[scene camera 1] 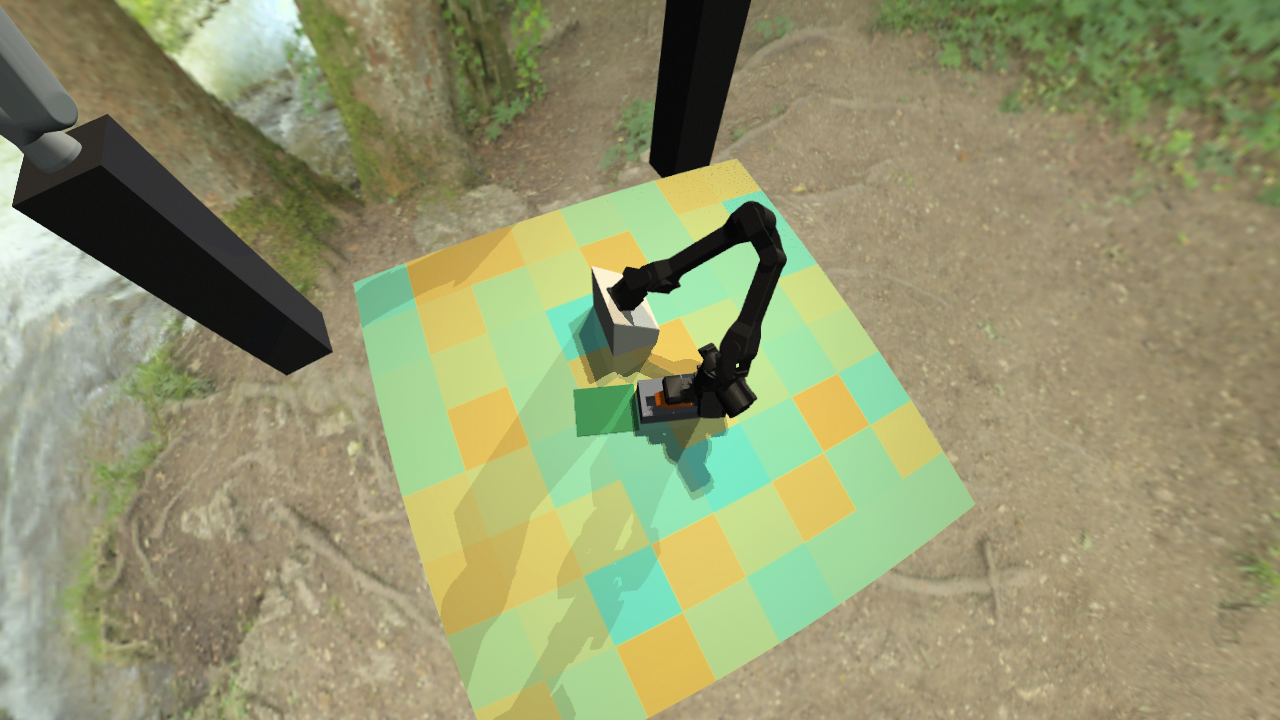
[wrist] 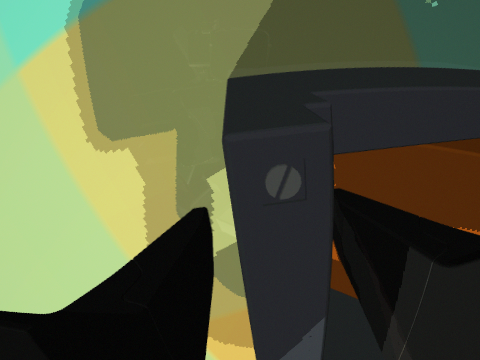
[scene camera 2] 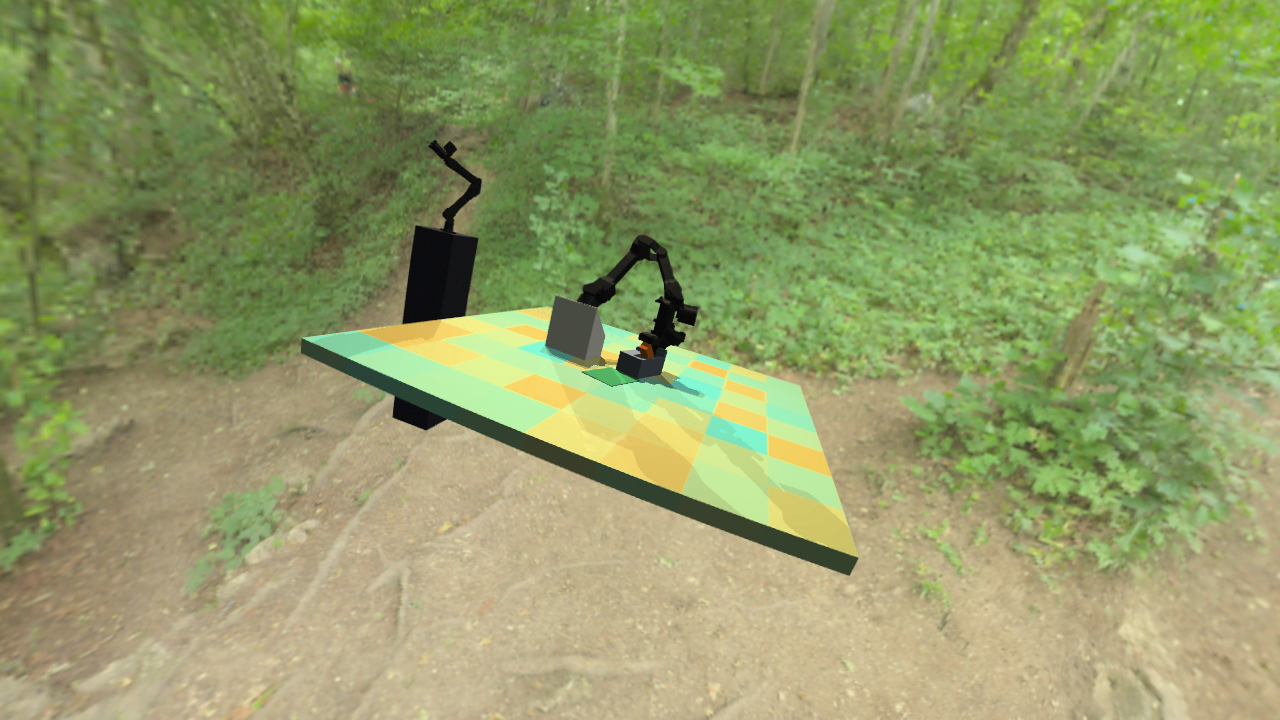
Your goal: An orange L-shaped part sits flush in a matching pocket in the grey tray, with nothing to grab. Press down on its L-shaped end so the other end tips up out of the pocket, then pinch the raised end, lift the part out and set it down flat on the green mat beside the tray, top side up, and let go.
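Gripper (scene camera 1: 698, 398), also at (wrist: 268, 212) and (scene camera 2: 653, 360). Orange L-shaped part (wrist: 428, 180). Green mat (scene camera 1: 611, 409).
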